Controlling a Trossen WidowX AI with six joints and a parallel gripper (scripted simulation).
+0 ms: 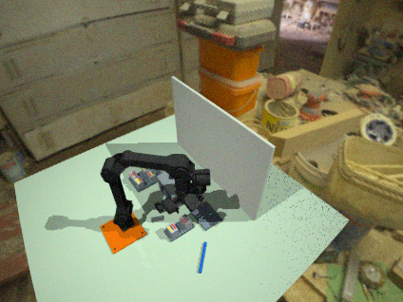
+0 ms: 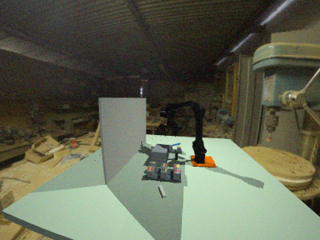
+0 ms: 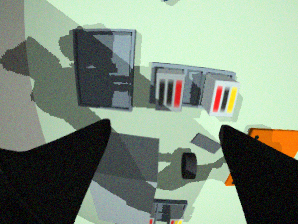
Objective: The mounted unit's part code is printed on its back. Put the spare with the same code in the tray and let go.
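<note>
Right now my gripper tip is 1 cm past the grey spare and 9 cm above it. Round my gripper tip: blue pen 7 cm behind, 16 cm to the right, 13 cm below; then grey tray 9 cm ahead, 3 cm to the right, 13 cm below; then tall grey panel 30 cm ahead, 13 cm to the left, 9 cm above.
</note>
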